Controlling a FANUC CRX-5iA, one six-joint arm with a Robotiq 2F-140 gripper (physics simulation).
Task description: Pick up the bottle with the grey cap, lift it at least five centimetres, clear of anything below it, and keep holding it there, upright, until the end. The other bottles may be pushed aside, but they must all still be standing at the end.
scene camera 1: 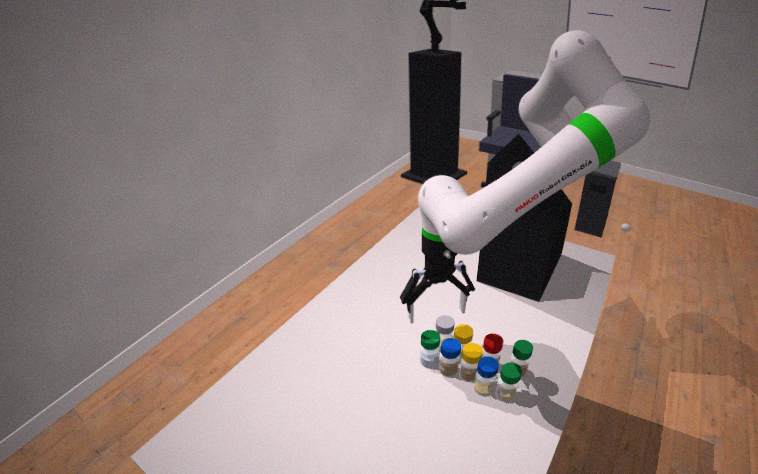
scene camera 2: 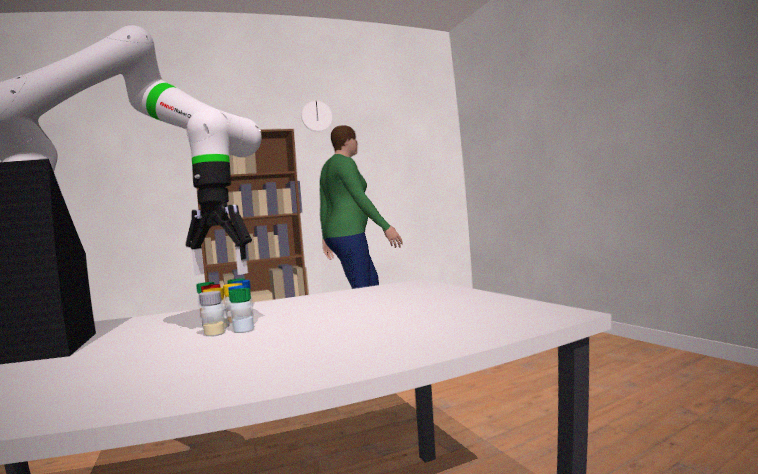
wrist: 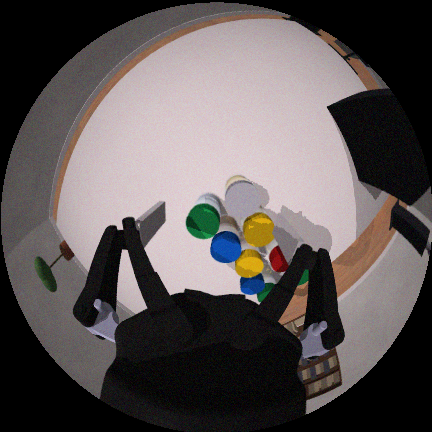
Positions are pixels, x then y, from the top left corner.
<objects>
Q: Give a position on a yellow-capped bottle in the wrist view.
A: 257,228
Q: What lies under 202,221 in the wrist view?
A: A green-capped bottle.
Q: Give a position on a green-capped bottle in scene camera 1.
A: At 430,339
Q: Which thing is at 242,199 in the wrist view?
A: A grey-capped bottle.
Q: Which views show the gripper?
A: Scene camera 1, scene camera 2 and the wrist view: all of them.
</objects>
